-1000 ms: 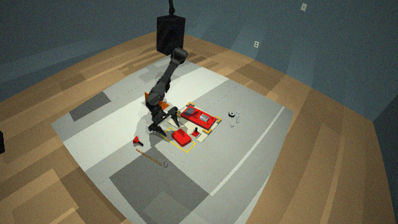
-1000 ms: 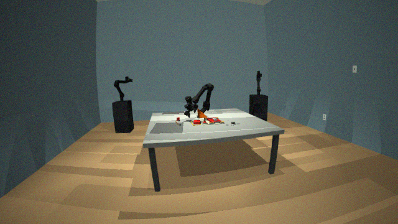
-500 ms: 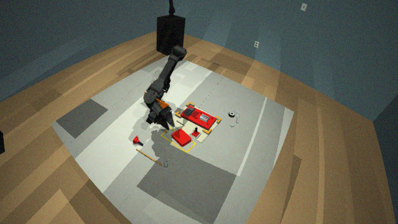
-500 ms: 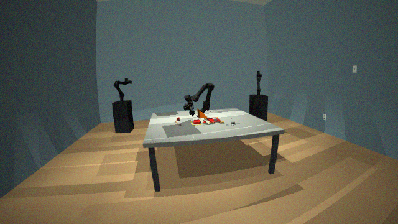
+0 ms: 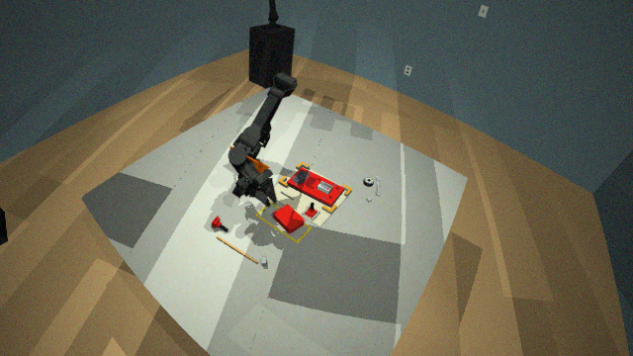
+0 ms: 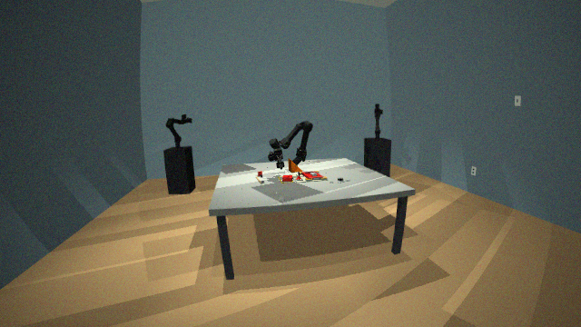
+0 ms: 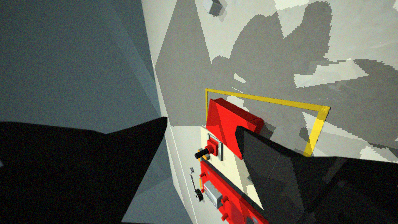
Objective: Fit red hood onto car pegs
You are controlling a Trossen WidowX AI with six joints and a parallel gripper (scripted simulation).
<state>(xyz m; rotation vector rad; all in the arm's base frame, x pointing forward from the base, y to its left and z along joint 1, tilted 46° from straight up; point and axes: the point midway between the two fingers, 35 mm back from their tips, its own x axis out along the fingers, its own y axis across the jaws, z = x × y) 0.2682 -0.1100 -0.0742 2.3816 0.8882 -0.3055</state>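
My gripper tip is 8 cm above the red hood, 5 cm to the right of it and 3 cm short of it. Also, from my gripper tip: grey engine block: 25 cm to the left, 7 cm below, 3 cm ahead; then wooden-handled hammer: 17 cm to the right, 10 cm below; then wrench: 45 cm to the left, 16 cm ahead, 10 cm below.
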